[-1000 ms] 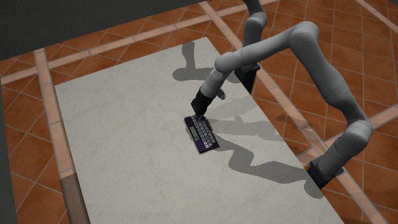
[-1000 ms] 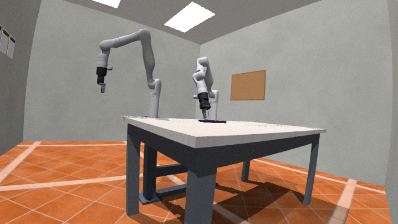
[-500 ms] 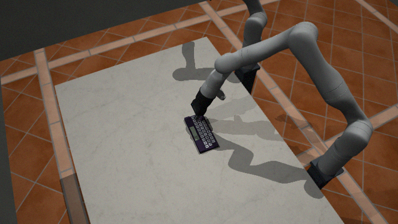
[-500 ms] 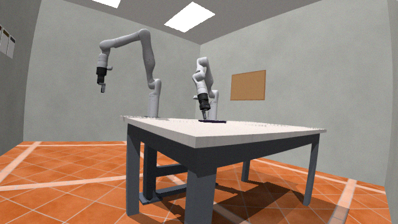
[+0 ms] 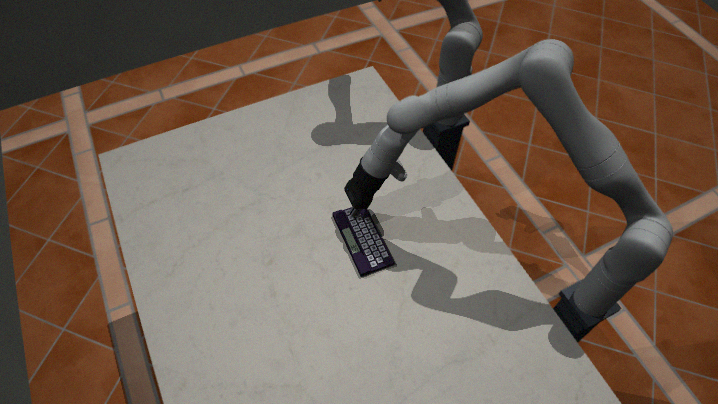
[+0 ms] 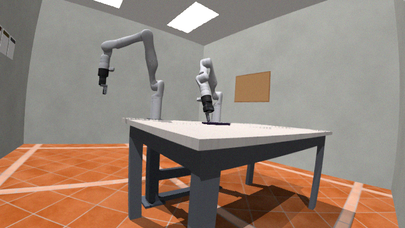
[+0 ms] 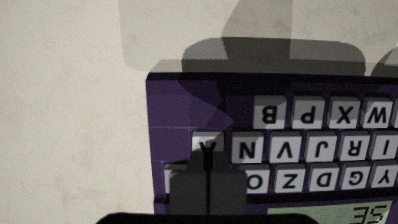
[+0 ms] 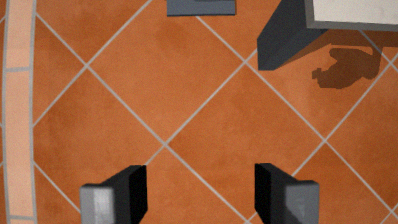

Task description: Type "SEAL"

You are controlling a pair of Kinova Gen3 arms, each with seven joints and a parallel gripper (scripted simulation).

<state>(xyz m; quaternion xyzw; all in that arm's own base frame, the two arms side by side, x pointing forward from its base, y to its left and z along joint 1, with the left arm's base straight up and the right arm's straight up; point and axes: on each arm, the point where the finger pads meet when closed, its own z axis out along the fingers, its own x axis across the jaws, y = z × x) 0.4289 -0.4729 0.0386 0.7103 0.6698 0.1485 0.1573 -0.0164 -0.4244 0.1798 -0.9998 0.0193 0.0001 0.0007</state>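
Observation:
My left gripper is now 20 mm above the key.

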